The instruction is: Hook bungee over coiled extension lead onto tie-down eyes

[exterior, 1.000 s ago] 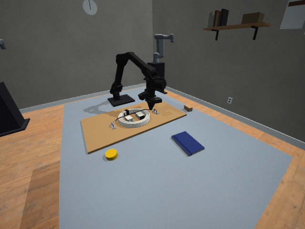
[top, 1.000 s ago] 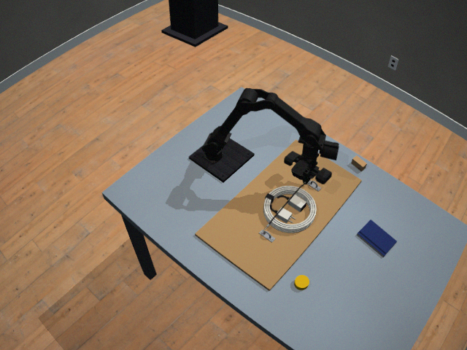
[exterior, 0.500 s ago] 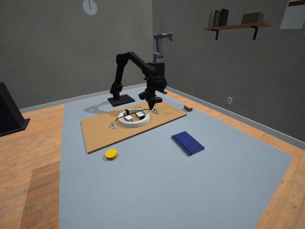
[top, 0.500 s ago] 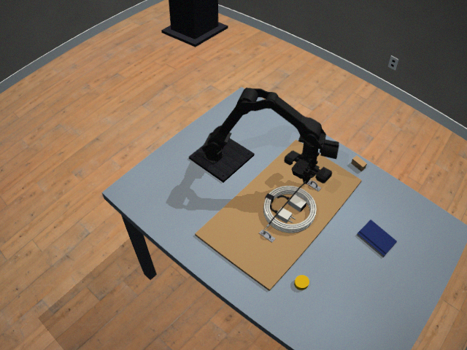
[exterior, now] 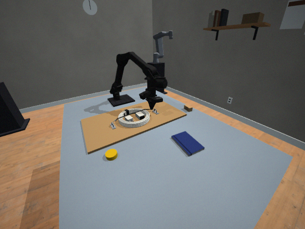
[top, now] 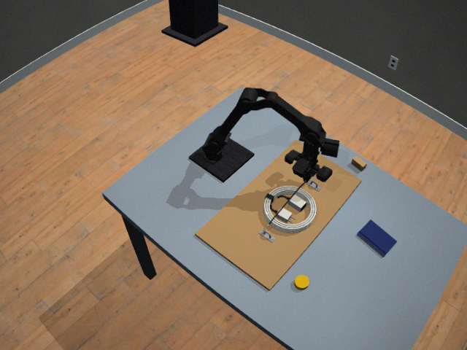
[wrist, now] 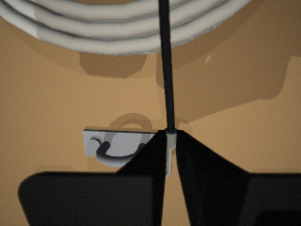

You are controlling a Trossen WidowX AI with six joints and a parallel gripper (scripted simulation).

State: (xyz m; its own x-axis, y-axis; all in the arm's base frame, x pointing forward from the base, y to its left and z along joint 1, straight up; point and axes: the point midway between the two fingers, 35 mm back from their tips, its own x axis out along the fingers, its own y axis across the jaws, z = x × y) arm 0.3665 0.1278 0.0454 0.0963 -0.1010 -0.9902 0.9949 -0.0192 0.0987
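My hand is 30 mm short of the extension lead coil, 150 mm to the left of it and 30 mm above it. Also, from my hand: yellow disc 240 mm ahead, 360 mm to the right, 50 mm below; small wooden block 130 mm ahead, 240 mm to the left, 40 mm below.
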